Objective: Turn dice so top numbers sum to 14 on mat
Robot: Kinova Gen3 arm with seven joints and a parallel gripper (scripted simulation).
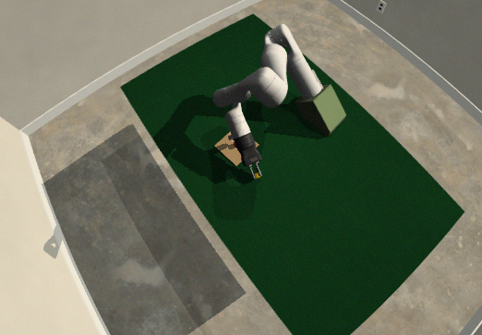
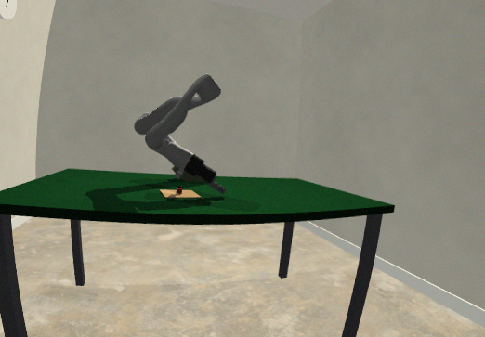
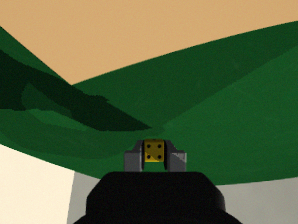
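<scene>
Right now the red die is 16 cm to the right of my hand, 2 cm below it and 2 cm behind it. The rest, counted from my hand: black die 16 cm to the right, 7 cm behind, 2 cm below; yellow die 1 cm to the left, 1 cm below; tan mat 16 cm to the right, 3 cm below, 2 cm behind.
</scene>
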